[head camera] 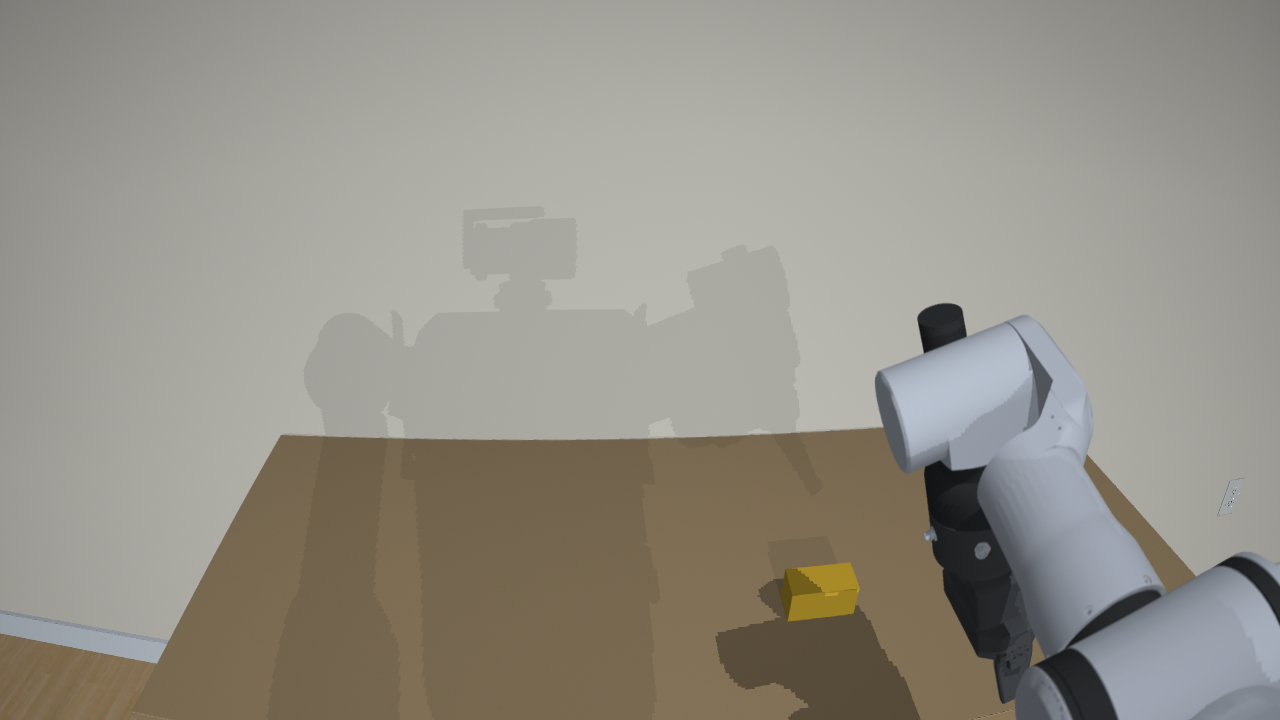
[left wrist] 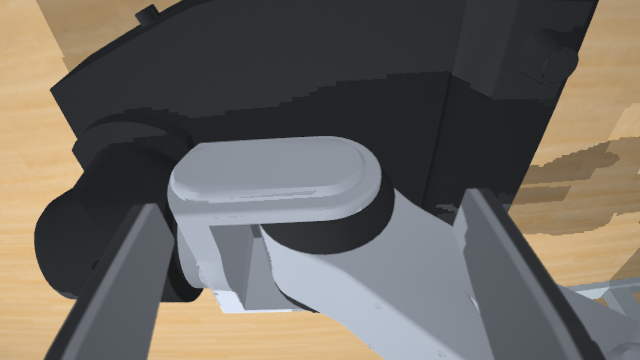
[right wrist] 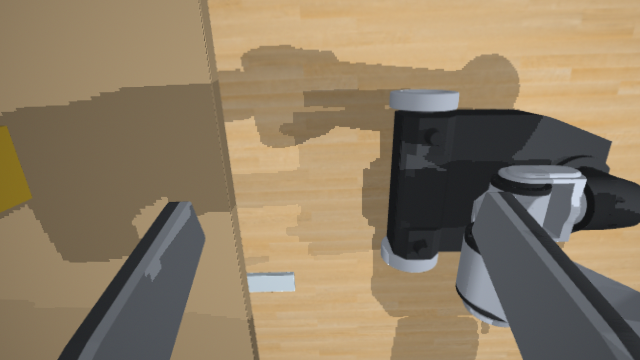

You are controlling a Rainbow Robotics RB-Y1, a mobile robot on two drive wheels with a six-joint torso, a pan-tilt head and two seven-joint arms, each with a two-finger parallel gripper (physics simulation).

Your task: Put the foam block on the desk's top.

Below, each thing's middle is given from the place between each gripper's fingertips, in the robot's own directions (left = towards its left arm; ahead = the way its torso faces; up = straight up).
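Labels:
The yellow foam block (head camera: 812, 592) is 39 cm ahead of my right hand and 5 cm to the left of it, and it lies 22 cm below that hand.
From my left hand, I find the yellow foam block 92 cm ahead and 48 cm to the right, and 29 cm above.

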